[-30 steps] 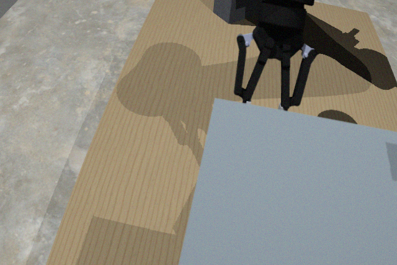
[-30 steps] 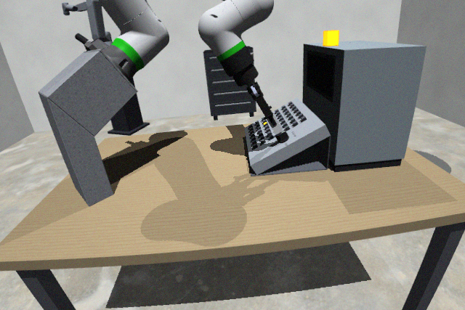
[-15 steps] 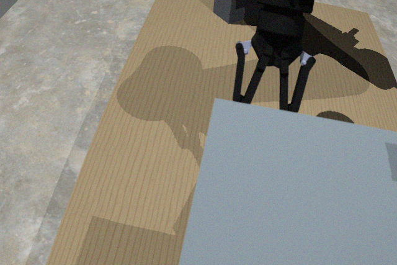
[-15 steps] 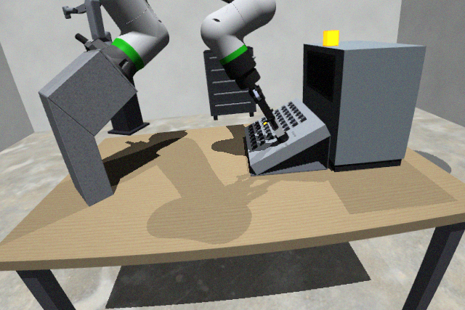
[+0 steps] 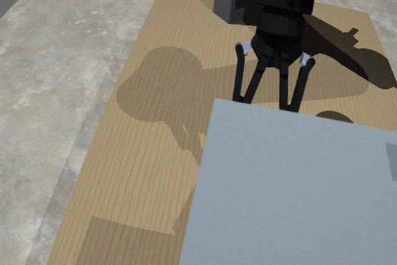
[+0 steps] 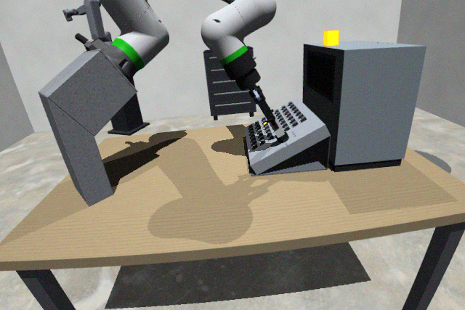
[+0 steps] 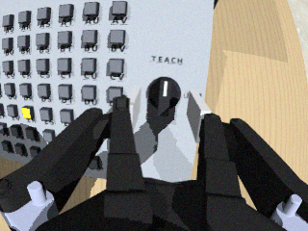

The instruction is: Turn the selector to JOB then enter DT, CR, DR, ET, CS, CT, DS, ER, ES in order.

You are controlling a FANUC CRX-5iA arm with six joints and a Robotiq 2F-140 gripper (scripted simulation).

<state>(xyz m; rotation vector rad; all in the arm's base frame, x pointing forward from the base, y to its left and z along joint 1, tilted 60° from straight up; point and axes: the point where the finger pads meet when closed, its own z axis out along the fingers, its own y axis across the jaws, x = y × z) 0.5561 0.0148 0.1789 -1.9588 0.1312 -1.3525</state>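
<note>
Now: the black selector knob 4 cm below my hand, 3 cm ahead of it and 1 cm to the left of it. Also, from my hand: sloped keypad: 12 cm to the left, 9 cm below.
</note>
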